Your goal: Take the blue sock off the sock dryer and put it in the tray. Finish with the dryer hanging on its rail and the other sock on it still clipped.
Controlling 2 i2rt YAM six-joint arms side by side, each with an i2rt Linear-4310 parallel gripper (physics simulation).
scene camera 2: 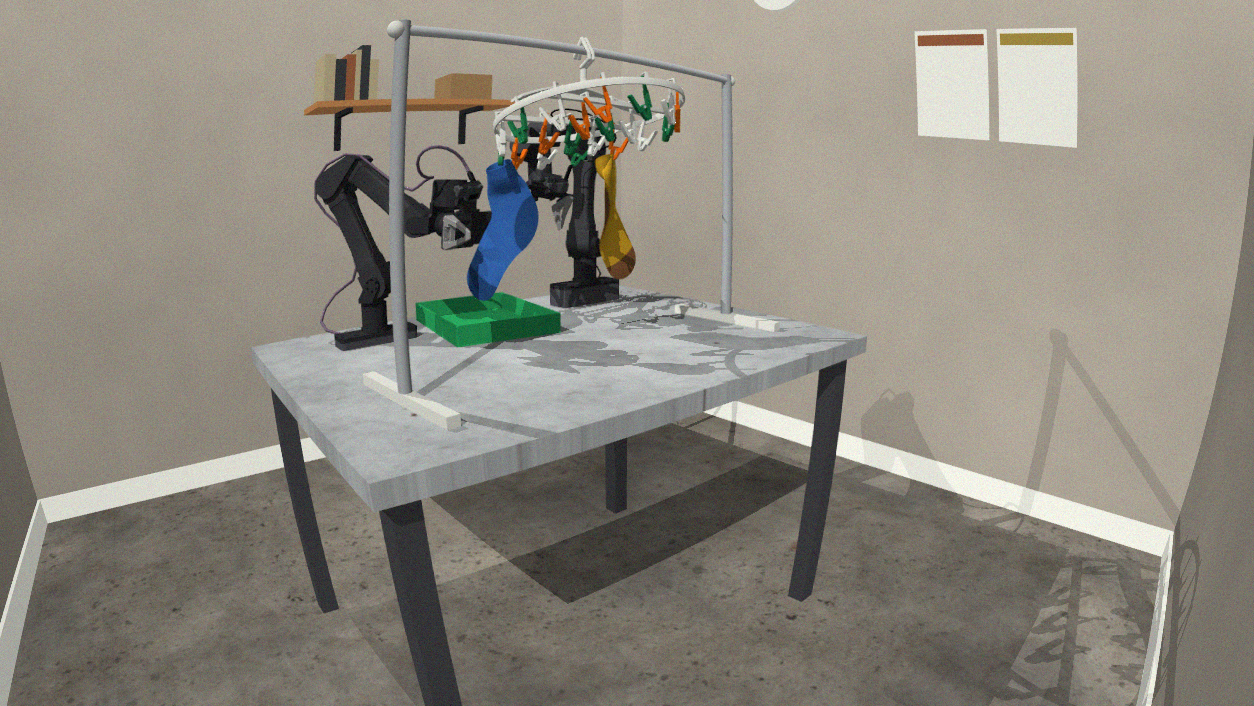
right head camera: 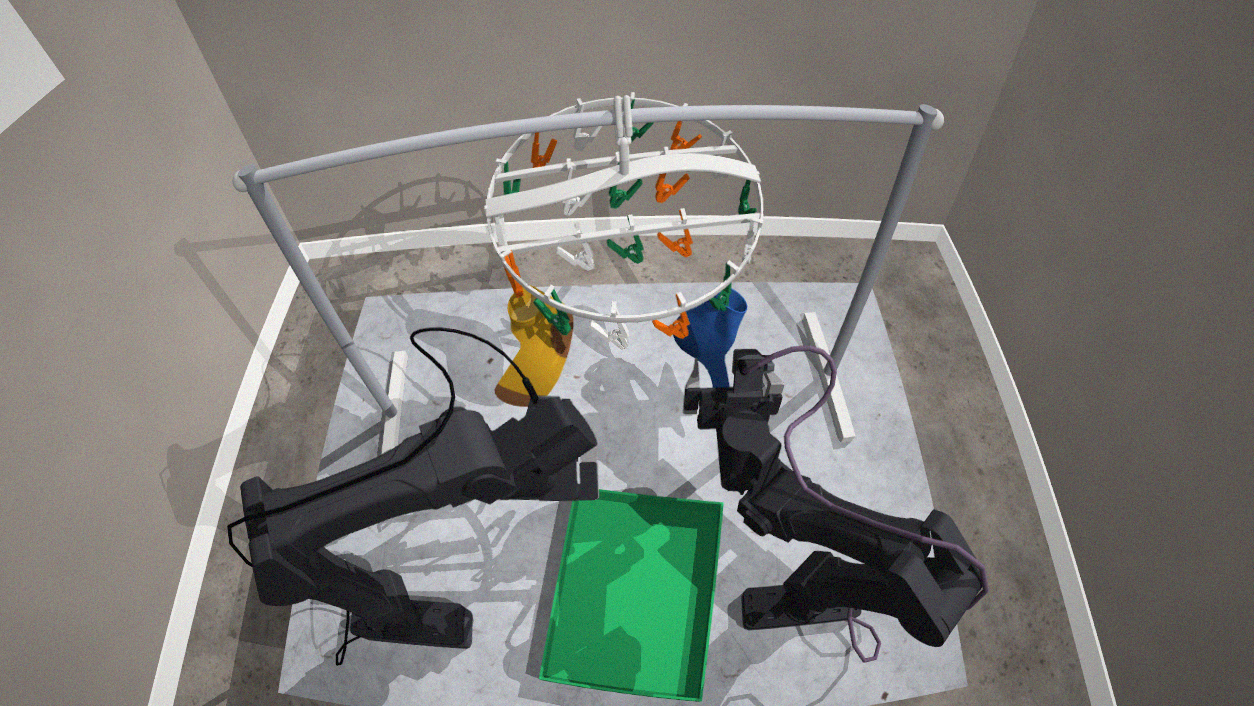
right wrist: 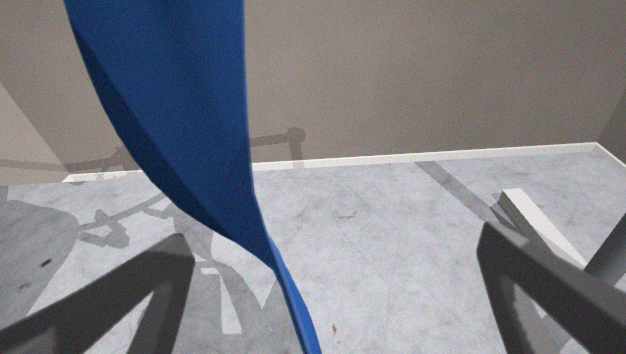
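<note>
The blue sock hangs from a green clip and an orange clip on the round white dryer. The dryer hangs by its hook on the rail. The yellow sock hangs clipped at the ring's other side. My right gripper is open at the blue sock; the narrow lower part shows between its fingers, not gripped. My left gripper is open and empty near the green tray's far left corner.
Grey posts carry the rail, standing on white feet. More clips in white, orange and green hang from the dryer. A wall shelf with books and a box is behind the arms.
</note>
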